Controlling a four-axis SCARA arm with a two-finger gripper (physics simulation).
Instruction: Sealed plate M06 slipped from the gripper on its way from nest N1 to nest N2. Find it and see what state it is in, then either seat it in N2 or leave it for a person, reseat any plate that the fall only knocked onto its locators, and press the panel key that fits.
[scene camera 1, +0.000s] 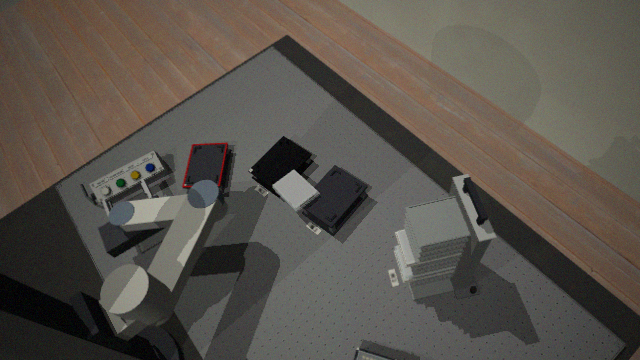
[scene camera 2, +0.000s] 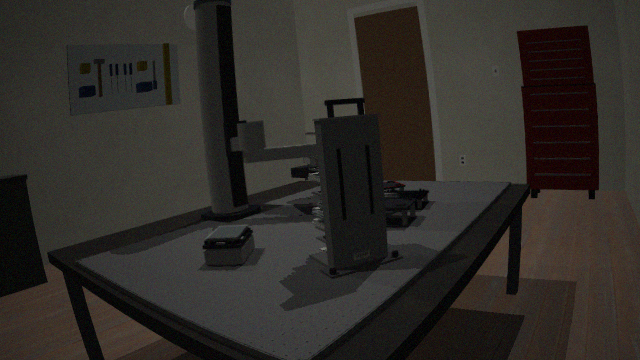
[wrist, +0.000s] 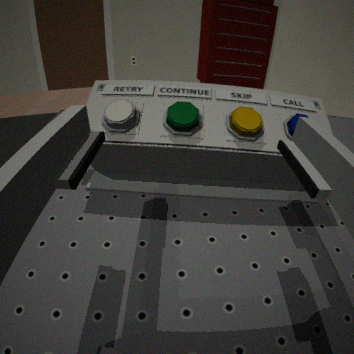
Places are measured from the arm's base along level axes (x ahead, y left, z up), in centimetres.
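Pixels of known places: gripper, between the fingertips: (scene camera 1: 124, 190) (wrist: 193, 123); arm's base, origin of its link: (scene camera 2: 230, 214).
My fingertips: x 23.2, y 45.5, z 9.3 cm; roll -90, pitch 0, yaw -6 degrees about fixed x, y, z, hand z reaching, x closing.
Note:
For each thing: its middle in the pictures, then the offset to it from my fingertips. "spot": a spot on its surface instead.
- key panel, middle of its body: (wrist: 208, 132) (scene camera 1: 129, 177) dx +2.9, dy +6.9, dz -3.9 cm
- white RETRY key, middle of its body: (wrist: 120, 114) dx -4.9, dy +5.8, dz -1.7 cm
- green CONTINUE key, middle of its body: (wrist: 182, 117) dx +0.1, dy +5.1, dz -1.7 cm
- yellow SKIP key, middle of its body: (wrist: 244, 122) dx +5.0, dy +4.3, dz -1.7 cm
- white plate, middle of its body: (scene camera 1: 295, 189) dx +39.3, dy -34.5, dz -1.9 cm
- black nest, middle of its body: (scene camera 1: 281, 165) (scene camera 2: 403, 198) dx +42.1, dy -22.3, dz -5.4 cm
- dark grey nest, middle of its body: (scene camera 1: 334, 199) (scene camera 2: 386, 211) dx +46.4, dy -43.1, dz -4.8 cm
- red-rimmed dark tray, middle of its body: (scene camera 1: 207, 167) (scene camera 2: 381, 189) dx +24.2, dy -6.2, dz -5.8 cm
- tall holder, middle of its body: (scene camera 2: 344, 182) (scene camera 1: 444, 240) dx +53.9, dy -75.8, dz +10.4 cm
- low block, a spot on its surface: (scene camera 2: 230, 255) spot: dx +29.7, dy -91.8, dz -5.3 cm
My gripper (wrist: 193, 123) (scene camera 1: 127, 196) is open and empty, at the near side of the key panel (scene camera 1: 128, 174) (wrist: 200, 98). In the wrist view the white RETRY key (wrist: 120, 112), green CONTINUE key (wrist: 183, 116) and yellow SKIP key (wrist: 245, 121) show between the fingers; the right finger partly covers the blue CALL key (wrist: 297, 122). A white plate (scene camera 1: 296, 188) lies across the adjoining edges of a black nest (scene camera 1: 283, 157) and a dark grey nest (scene camera 1: 341, 191). I cannot read its number or the nest tags, nor tell whether its seal is whole.
A red-rimmed dark tray (scene camera 1: 206, 164) stands between panel and black nest. A tall holder (scene camera 1: 475, 220) (scene camera 2: 350, 190) with a black handle bears a stack of plates (scene camera 1: 437, 222). A low block (scene camera 2: 230, 255) with a dark-edged plate on it stands near the arm's column (scene camera 2: 215, 110).

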